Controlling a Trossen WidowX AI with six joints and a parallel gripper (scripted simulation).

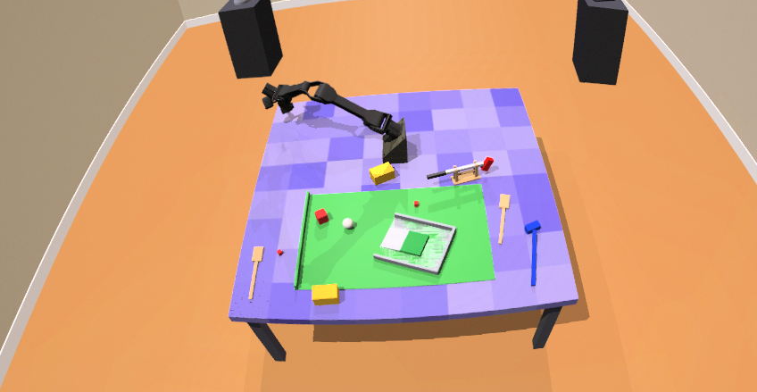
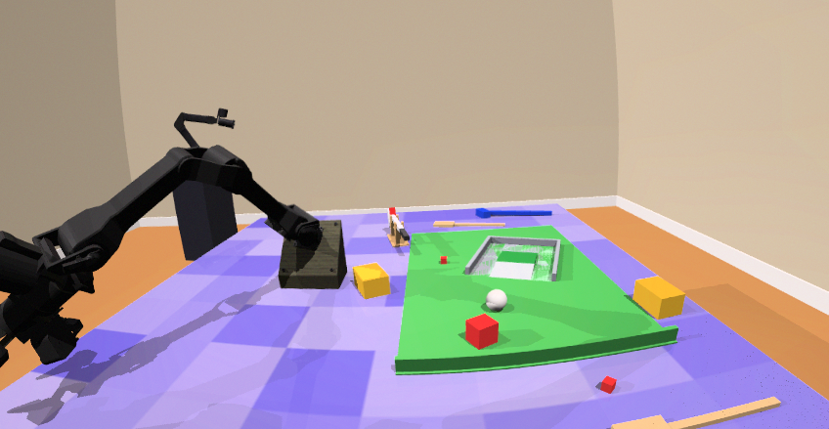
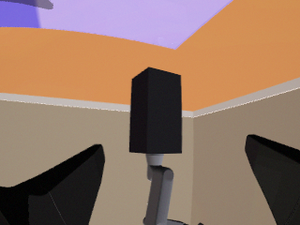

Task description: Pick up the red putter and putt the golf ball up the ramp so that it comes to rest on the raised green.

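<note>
Now: the white golf ball 72 cm ahead of my gripper tip, 49 cm to the left of it and 9 cm below it. The rest, counted from my gripper tip: red putter 92 cm to the left, 43 cm ahead, 6 cm below; green mat 75 cm ahead, 68 cm to the left, 12 cm below; red cube 69 cm ahead, 38 cm to the left, 10 cm below.
</note>
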